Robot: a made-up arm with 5 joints. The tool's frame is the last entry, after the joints. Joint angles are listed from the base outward.
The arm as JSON. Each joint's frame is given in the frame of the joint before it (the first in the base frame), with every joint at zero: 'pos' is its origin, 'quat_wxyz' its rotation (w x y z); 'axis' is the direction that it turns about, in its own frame. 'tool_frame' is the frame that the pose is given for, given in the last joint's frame.
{
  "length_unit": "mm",
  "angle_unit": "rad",
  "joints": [
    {
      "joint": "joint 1",
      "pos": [
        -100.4,
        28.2,
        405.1
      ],
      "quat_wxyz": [
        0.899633,
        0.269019,
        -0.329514,
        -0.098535
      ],
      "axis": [
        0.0,
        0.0,
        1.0
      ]
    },
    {
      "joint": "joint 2",
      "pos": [
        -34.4,
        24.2,
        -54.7
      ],
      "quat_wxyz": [
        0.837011,
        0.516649,
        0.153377,
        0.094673
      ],
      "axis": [
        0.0,
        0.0,
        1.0
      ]
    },
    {
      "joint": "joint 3",
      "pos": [
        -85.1,
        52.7,
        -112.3
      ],
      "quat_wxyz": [
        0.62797,
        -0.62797,
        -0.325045,
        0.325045
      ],
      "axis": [
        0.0,
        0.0,
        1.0
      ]
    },
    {
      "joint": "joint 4",
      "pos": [
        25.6,
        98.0,
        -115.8
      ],
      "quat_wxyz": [
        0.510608,
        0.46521,
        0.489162,
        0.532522
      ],
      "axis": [
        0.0,
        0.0,
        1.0
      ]
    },
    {
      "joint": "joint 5",
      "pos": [
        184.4,
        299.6,
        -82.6
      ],
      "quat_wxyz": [
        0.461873,
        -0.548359,
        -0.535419,
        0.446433
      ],
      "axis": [
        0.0,
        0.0,
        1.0
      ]
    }
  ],
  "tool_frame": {
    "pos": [
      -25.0,
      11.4,
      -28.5
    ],
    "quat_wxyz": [
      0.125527,
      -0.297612,
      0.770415,
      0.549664
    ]
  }
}
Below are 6 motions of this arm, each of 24 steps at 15 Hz.
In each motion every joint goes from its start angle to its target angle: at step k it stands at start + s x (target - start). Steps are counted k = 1, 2, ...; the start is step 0. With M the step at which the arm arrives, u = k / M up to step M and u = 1 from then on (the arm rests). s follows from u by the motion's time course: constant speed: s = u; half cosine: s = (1 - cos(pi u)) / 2; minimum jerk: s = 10 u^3 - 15 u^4 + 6 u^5.
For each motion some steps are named. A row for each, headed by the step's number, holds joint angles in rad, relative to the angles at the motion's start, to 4 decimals.
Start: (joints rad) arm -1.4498 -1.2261 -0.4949 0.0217 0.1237
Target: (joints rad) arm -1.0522 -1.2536 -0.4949 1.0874 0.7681
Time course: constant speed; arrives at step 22
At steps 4, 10, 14, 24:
4: 0.0723 -0.0050 0.0000 0.1938 0.1172
10: 0.1807 -0.0125 0.0000 0.4844 0.2929
14: 0.2530 -0.0175 0.0000 0.6782 0.4101
24: 0.3976 -0.0275 0.0000 1.0657 0.6444

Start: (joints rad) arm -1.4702 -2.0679 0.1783 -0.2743 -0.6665
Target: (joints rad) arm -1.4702 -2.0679 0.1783 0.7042 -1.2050
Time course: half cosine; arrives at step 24
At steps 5, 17, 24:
5: 0.0000 0.0000 0.0000 0.1011 -0.0556
17: 0.0000 0.0000 0.0000 0.7871 -0.4332
24: 0.0000 0.0000 0.0000 0.9785 -0.5385

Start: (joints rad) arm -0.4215 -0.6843 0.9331 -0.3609 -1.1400
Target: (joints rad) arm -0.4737 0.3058 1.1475 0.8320 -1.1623
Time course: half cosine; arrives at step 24
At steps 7, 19, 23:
7: -0.0102 0.1937 0.0419 0.2334 -0.0044
19: -0.0468 0.8878 0.1922 1.0696 -0.0200
23: -0.0520 0.9859 0.2135 1.1878 -0.0222

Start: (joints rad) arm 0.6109 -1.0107 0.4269 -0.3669 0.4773
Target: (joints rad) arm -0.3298 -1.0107 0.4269 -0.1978 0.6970
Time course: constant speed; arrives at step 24
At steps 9, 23, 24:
9: -0.3528 0.0000 0.0000 0.0634 0.0824
23: -0.9015 0.0000 0.0000 0.1621 0.2105
24: -0.9407 0.0000 0.0000 0.1691 0.2197

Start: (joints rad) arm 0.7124 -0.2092 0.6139 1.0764 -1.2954
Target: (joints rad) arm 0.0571 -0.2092 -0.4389 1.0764 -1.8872
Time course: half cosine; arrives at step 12
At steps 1, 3, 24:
1: -0.0112 0.0000 -0.0179 0.0000 -0.0101
3: -0.0960 0.0000 -0.1542 0.0000 -0.0867
24: -0.6553 0.0000 -1.0528 0.0000 -0.5918

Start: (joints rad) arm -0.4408 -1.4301 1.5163 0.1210 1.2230
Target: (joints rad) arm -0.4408 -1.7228 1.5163 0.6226 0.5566
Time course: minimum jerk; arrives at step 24
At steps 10, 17, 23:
10: 0.0000 -0.1015 0.0000 0.1739 -0.2310
17: 0.0000 -0.2481 0.0000 0.4252 -0.5650
23: 0.0000 -0.2925 0.0000 0.5013 -0.6659

